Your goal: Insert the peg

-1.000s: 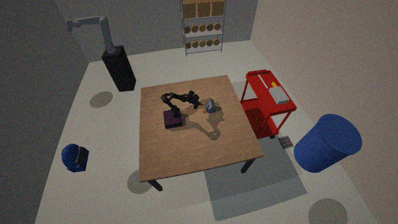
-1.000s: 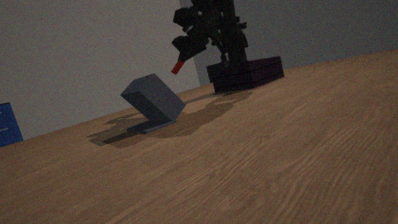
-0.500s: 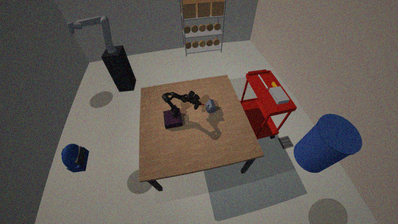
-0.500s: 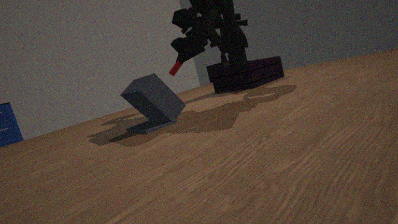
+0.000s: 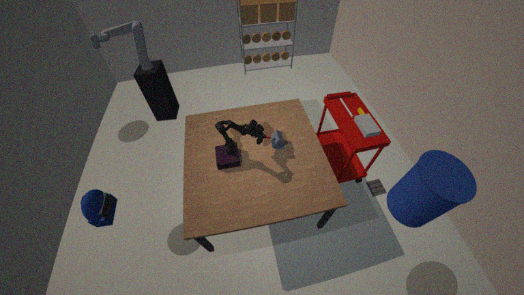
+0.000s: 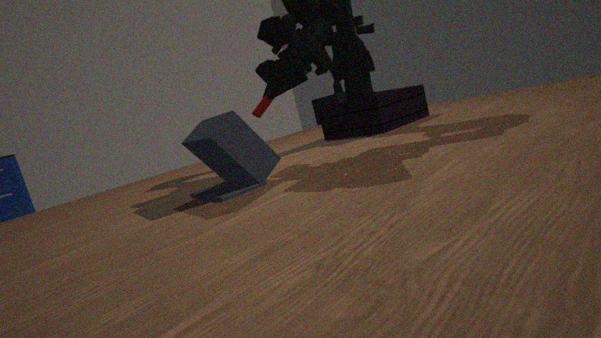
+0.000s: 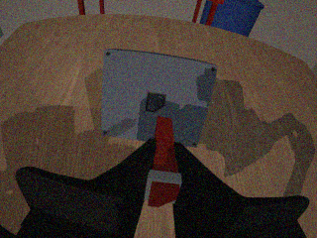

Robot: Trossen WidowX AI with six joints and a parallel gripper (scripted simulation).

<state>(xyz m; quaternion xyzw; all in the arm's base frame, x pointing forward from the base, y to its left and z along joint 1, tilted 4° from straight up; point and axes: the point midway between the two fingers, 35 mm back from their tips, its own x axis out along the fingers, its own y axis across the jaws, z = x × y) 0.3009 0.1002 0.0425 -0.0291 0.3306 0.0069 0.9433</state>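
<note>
Right now my gripper tip is 10 cm short of the sloped panel, 1 cm to the right of it and 7 cm above it. Also, from my gripper tip: red peg (2 cm behind, 1 cm above).
</note>
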